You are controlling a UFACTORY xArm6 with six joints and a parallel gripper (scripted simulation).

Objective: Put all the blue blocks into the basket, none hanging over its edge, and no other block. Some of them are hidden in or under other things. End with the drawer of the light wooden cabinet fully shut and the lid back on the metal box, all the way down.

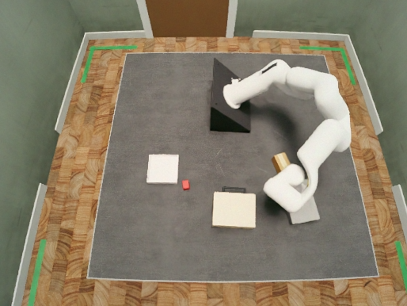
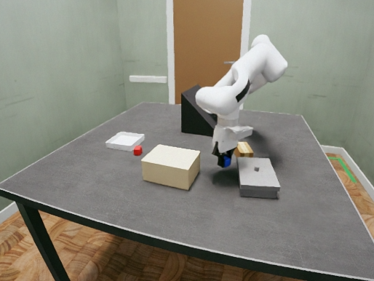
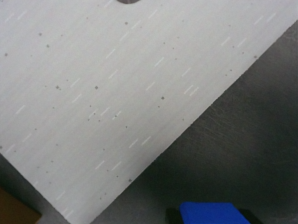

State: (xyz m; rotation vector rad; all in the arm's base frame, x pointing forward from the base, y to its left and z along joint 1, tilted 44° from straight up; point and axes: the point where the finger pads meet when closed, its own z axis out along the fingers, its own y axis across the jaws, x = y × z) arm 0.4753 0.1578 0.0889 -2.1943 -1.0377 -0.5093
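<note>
Right now the white basket is 13 cm behind my hand, 52 cm to the right of it and 4 cm below it. From my hand the other things lie so: flat lid 4 cm ahead, 12 cm to the left; then grey metal box 4 cm ahead, 12 cm to the left, 3 cm below; then brown cardboard box 14 cm behind, 7 cm to the left, 2 cm below.
</note>
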